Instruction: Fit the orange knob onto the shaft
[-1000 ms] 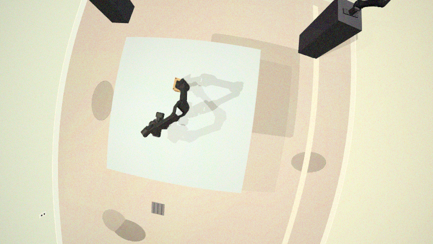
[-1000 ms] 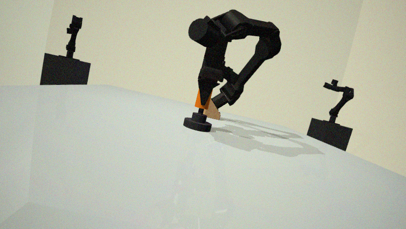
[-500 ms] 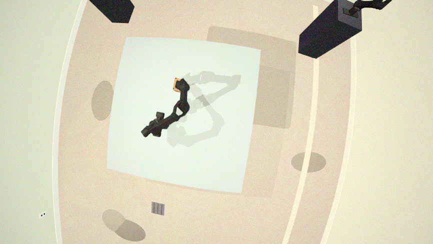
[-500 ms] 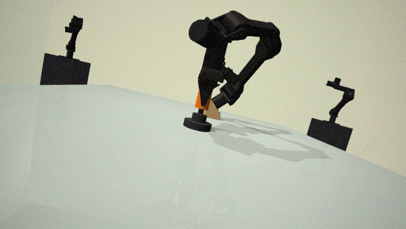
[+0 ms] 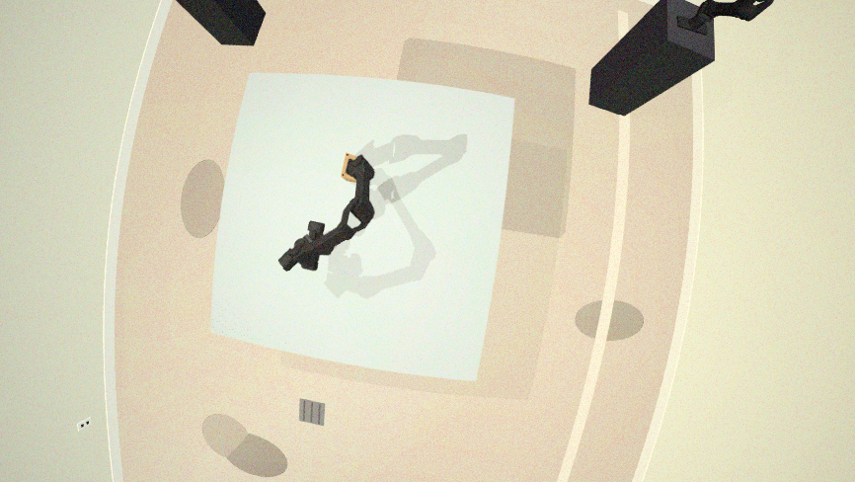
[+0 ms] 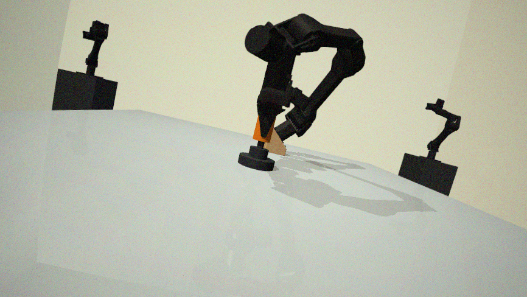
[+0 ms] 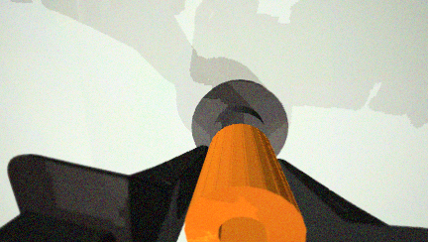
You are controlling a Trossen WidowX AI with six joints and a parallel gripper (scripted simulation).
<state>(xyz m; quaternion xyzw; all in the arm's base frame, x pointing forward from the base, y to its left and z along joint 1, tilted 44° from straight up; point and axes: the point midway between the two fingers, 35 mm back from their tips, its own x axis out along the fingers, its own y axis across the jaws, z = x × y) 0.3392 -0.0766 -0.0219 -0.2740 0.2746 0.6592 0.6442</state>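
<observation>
The orange knob is 20 mm above my gripper tip. From my gripper tip the other things lie so: dark round pedestal (40 mm below).
</observation>
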